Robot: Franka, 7 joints.
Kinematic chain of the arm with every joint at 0, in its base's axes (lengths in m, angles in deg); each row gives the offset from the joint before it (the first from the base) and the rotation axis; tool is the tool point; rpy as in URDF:
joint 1: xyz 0 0 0.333 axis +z
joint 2: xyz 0 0 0 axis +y
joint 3: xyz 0 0 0.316 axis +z
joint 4: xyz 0.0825 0 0 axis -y
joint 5: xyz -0.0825 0 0.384 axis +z
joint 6: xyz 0 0 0 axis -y
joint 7: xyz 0.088 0 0 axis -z
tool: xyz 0 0 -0.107 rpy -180 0 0
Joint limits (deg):
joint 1: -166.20..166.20
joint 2: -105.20..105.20
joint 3: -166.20..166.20
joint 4: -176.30..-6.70
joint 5: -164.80..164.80
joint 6: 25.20..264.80
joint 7: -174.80..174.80
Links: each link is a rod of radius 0.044 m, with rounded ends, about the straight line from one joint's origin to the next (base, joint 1, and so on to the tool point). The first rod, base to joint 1, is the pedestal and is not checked.
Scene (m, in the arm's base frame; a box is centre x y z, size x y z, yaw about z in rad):
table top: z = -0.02
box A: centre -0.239 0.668 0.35 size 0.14 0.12 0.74 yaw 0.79
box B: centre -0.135 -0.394 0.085 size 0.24 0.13 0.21 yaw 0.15
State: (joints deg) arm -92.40 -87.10 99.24 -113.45 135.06 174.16 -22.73
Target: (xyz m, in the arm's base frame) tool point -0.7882 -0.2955 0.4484
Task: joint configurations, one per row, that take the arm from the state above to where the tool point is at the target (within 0.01 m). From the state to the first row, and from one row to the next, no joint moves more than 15 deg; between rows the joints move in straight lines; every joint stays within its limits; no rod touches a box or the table.
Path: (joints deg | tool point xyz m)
1: -81.19 -73.61 106.05 -98.88 134.54 177.26 -26.57 | 0.5194 0.3658 0.3092
2: -69.99 -60.12 112.85 -84.31 134.02 180.35 -30.41 | 0.3735 0.5776 0.3845
3: -58.78 -46.63 119.66 -69.74 133.50 183.45 -34.25 | 0.1630 0.6880 0.5287
4: -47.58 -33.14 126.46 -55.17 132.98 186.55 -38.09 | -0.0361 0.6622 0.7172
5: -36.37 -19.65 133.27 -40.60 132.47 189.64 -41.93 | -0.1449 0.5183 0.9081
6: -25.17 -6.16 140.07 -26.03 131.95 192.74 -45.77 | -0.1152 0.3216 1.0528
7: -12.29 -20.57 132.97 -26.52 131.96 184.45 -41.16 | -0.3337 0.3338 0.9926
8: 0.58 -34.98 125.86 -27.00 131.98 176.16 -36.56 | -0.5407 0.2586 0.8981
9: 13.45 -49.39 118.75 -27.49 132.00 167.86 -31.95 | -0.7011 0.1091 0.7723
10: 26.32 -63.80 111.65 -27.97 132.01 159.57 -27.34 | -0.7879 -0.0878 0.6201
11: 39.19 -78.21 104.54 -28.46 132.03 151.28 -22.73 | -0.7882 -0.2955 0.4484

